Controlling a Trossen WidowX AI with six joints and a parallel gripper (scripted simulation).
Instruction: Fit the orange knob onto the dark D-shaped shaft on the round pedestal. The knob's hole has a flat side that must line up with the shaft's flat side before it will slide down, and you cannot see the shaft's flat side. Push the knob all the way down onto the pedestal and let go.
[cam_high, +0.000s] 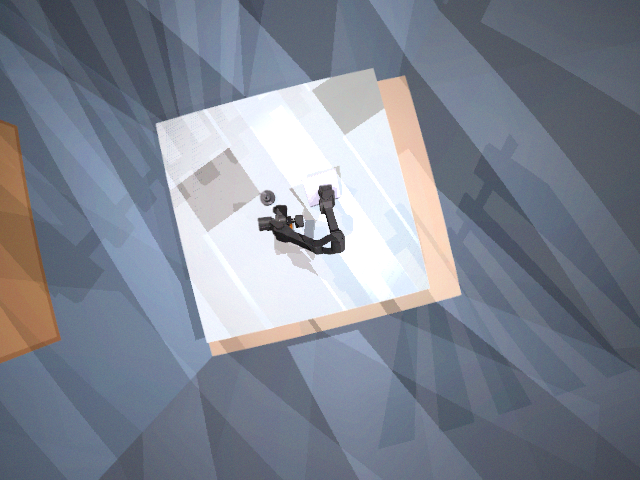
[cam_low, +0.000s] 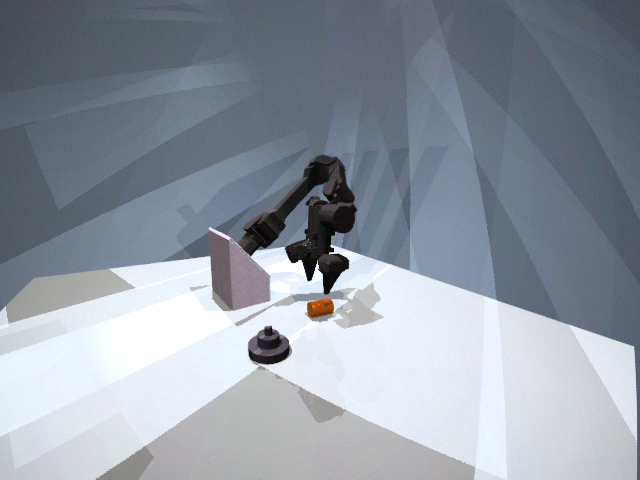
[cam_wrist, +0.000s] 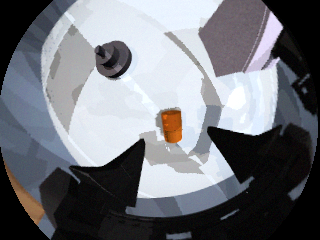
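The orange knob lies 60 mm below my gripper tip and 10 mm to the left of it. Also, from my gripper tip: dark round pedestal (160 mm to the right, 90 mm ahead, 50 mm below).
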